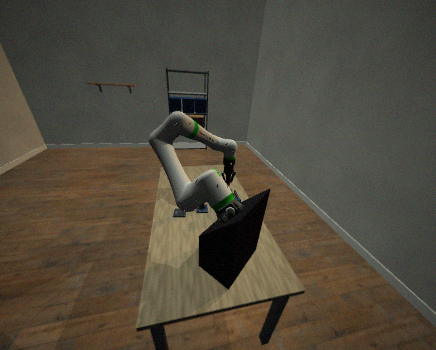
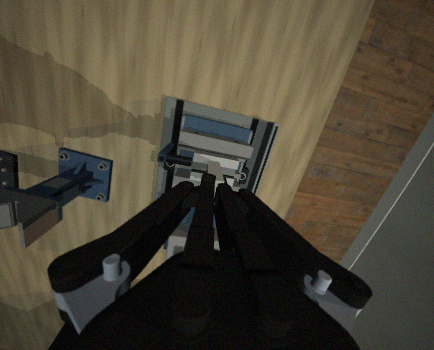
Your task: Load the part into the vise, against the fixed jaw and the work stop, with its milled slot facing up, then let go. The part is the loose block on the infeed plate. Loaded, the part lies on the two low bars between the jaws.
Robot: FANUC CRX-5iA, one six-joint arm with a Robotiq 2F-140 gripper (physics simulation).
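Frame: origin at the arm's base, x left, y ahead, z down, level; millimetres.
Seen in the pictures: gripper, fingertip midpoint: (image 2: 212, 171); arm's base at its link origin: (image 1: 231, 214).
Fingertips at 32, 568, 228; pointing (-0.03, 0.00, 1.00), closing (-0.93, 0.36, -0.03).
Note:
Offsets run from my fingertips to a thing's middle, as dx, dy, dz. "spot": to the spot under its first point. Level surfaces: height alone.
My gripper (image 1: 228, 182) (image 2: 212, 171) is shut, its fingertips together with no block seen held between them. It points down over the vise {-26, -64, +61} (image 1: 237, 196) (image 2: 171, 111), whose grey jaw (image 2: 216, 144) crosses it in front of a blue bar {spot: +16, +49, +50} (image 2: 217, 128). A pale block {-2, +2, +15} (image 2: 220, 160), which looks like the part, shows beside that jaw, just beyond the fingertips; the fingers hide the rest. I cannot tell its slot, or whether it touches the jaw. A blue bracket with a black rod {spot: +42, -10, +15} (image 2: 181, 159), which looks like the work stop, reaches in at the left side.
A blue base plate (image 1: 202, 210) (image 2: 102, 180) carries a bracket-like stand left of the vise. A dark plate {+348, -234, +106} (image 1: 179, 213) (image 2: 11, 172) lies farther left. The table {dz +110} (image 1: 165, 245) (image 2: 120, 60) ends at the right of the vise. A large black box (image 1: 230, 250) stands by the arm's base.

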